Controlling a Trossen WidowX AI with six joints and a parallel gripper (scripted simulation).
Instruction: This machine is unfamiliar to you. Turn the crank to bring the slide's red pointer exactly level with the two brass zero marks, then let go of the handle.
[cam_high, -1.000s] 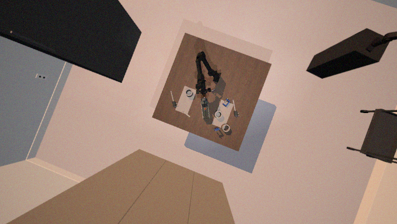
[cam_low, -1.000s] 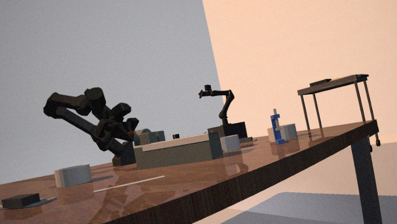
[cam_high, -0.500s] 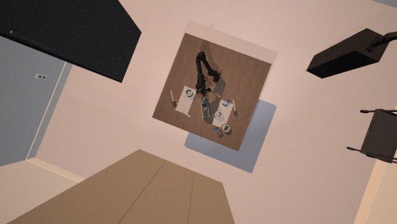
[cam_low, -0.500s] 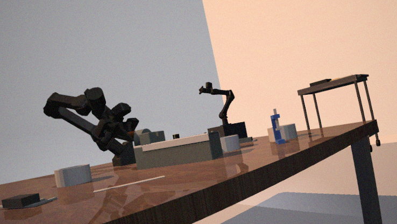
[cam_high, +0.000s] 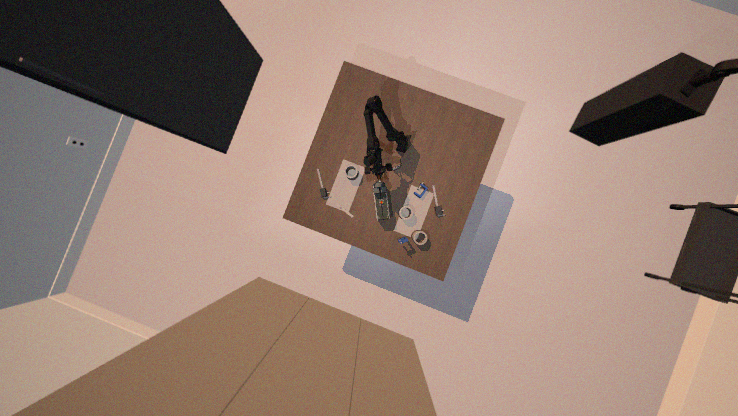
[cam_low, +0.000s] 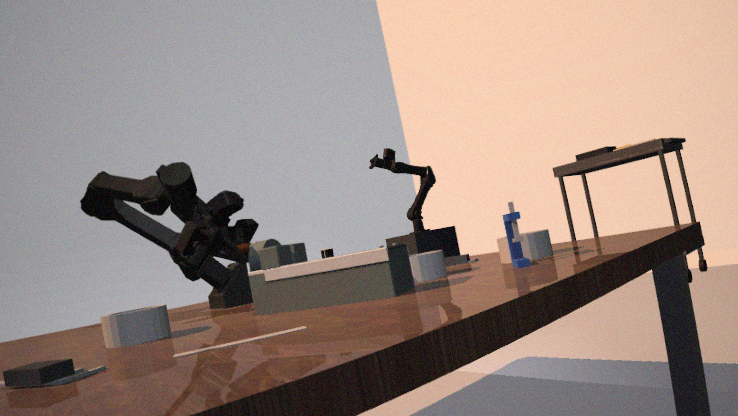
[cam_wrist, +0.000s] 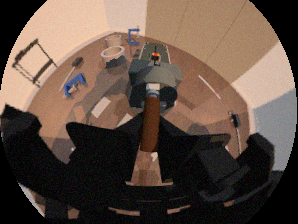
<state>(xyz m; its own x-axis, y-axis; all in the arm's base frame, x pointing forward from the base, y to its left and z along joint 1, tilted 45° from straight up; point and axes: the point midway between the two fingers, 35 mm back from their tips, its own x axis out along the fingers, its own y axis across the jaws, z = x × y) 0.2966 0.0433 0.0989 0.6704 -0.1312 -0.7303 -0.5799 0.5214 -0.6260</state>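
The crank handle is 30 mm above my gripper tip, 10 mm to the right of it and 10 mm behind it. Round my gripper tip: red pointer (140 mm ahead, 90 mm to the left, 10 mm below); then thin white rod (320 mm ahead, 120 mm to the right, 90 mm below).
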